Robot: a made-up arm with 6 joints. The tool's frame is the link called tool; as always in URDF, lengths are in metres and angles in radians. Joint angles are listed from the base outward. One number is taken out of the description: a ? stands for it. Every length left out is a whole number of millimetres.
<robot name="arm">
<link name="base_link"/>
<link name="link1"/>
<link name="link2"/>
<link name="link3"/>
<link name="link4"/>
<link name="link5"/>
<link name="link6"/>
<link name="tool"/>
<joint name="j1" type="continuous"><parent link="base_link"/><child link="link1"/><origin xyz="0.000 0.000 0.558" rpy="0.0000 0.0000 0.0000"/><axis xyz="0 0 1"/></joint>
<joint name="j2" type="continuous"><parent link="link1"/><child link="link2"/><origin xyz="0.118 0.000 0.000" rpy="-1.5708 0.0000 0.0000"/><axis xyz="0 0 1"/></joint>
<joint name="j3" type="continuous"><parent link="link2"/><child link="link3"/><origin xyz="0.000 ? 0.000" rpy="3.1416 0.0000 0.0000"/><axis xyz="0 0 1"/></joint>
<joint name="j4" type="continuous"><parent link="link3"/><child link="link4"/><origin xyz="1.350 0.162 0.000" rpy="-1.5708 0.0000 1.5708"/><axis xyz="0 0 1"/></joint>
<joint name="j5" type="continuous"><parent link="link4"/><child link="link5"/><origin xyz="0.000 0.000 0.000" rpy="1.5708 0.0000 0.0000"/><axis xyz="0 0 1"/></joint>
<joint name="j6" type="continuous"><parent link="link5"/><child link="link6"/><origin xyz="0.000 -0.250 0.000" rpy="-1.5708 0.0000 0.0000"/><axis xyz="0 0 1"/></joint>
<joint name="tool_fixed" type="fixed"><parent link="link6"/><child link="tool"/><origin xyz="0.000 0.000 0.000" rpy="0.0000 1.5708 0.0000"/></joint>
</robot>
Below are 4 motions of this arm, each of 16 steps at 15 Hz.
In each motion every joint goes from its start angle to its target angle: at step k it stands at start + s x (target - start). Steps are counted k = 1, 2, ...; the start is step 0. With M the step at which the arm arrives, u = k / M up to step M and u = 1 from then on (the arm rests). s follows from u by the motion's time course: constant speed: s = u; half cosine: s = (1 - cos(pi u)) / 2; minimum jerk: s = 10 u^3 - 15 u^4 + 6 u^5.
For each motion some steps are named. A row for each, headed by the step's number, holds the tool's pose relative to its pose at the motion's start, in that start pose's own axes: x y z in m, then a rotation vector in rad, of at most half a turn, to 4 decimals.
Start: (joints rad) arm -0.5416 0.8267 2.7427 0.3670 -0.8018 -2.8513
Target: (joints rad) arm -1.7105 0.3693 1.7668 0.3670 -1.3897 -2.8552
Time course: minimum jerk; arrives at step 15
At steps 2, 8, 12, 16:
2: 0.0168 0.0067 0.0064 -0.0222 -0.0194 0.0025
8: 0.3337 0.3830 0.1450 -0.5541 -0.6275 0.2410
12: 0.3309 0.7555 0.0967 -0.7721 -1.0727 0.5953
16: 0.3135 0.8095 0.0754 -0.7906 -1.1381 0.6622

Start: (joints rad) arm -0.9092 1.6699 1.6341 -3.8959 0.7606 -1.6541
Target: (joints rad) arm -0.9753 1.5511 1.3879 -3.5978 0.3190 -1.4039
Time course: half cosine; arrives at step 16
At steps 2, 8, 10, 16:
2: -0.0021 -0.0082 -0.0078 -0.0142 0.0102 -0.0158
8: -0.0384 -0.1028 -0.0985 -0.2016 0.1376 -0.1947
10: -0.0588 -0.1389 -0.1335 -0.2865 0.1911 -0.2617
16: -0.0970 -0.1927 -0.1859 -0.4313 0.2770 -0.3615

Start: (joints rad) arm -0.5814 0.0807 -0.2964 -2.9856 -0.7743 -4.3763
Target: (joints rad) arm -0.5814 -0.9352 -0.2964 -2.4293 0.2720 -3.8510
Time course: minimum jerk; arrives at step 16
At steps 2, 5, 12, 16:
2: -0.0053 0.0248 0.0101 -0.0167 0.0043 0.0008
5: -0.0847 0.2721 0.1117 -0.1956 0.0346 0.0042
12: -0.8925 1.0968 0.4770 -1.0034 -0.1365 -0.1695
16: -1.0589 1.1678 0.5122 -1.0978 -0.1971 -0.2304

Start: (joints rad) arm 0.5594 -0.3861 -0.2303 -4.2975 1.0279 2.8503
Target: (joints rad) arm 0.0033 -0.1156 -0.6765 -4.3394 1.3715 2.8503
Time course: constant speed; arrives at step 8
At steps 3, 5, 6, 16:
3: -0.0172 -0.3861 0.2282 0.2968 -0.0007 -0.1475
5: -0.0861 -0.6499 0.3168 0.5144 0.0053 -0.1947
6: -0.1315 -0.7787 0.3394 0.6266 0.0102 -0.2019
16: -0.2335 -1.0223 0.3408 0.8534 0.0242 -0.1826

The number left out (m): -1.276
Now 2 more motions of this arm.
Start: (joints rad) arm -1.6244 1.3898 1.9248 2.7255 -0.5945 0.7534
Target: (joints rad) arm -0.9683 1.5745 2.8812 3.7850 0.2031 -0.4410
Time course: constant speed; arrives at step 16
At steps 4, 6, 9, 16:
4: -0.0670 -0.2982 -0.3941 0.2366 0.0941 -0.2255
6: -0.1243 -0.3994 -0.5966 0.3366 0.1174 -0.3122
9: -0.2306 -0.4890 -0.8940 0.4726 0.1275 -0.4016
16: -0.5319 -0.4211 -1.4875 0.7987 0.0671 -0.3946

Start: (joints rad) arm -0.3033 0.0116 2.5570 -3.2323 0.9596 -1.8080
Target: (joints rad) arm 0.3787 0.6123 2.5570 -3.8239 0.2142 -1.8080
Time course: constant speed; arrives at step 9
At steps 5, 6, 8, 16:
5: 0.2575 0.6052 -0.3307 0.6686 -0.1728 -0.1077
6: 0.2855 0.7445 -0.3424 0.8161 -0.1799 -0.1384
8: 0.3179 1.0240 -0.3067 1.1184 -0.1607 -0.2007
16: 0.3220 1.1598 -0.2591 1.2713 -0.1333 -0.2299

